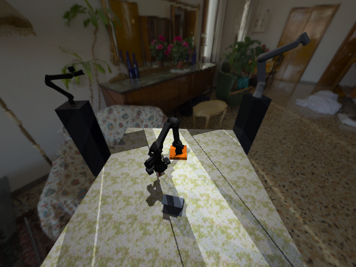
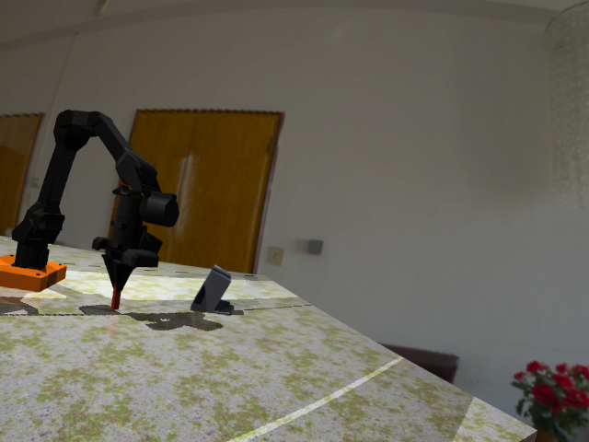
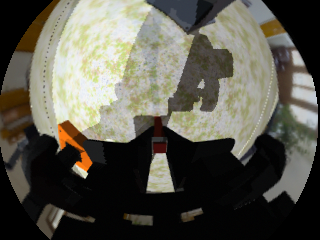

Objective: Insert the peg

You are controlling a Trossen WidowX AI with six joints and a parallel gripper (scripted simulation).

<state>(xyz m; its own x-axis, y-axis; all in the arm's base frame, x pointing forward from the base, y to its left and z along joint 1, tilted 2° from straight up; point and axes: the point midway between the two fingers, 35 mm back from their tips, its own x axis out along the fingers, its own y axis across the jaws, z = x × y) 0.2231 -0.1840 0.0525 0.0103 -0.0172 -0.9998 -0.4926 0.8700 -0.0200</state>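
Now: the dark grey sloped panel 24 cm ahead of my gripper tip and 9 cm to the left of it. The rest, counted from my gripper tip: red peg 2 cm above.
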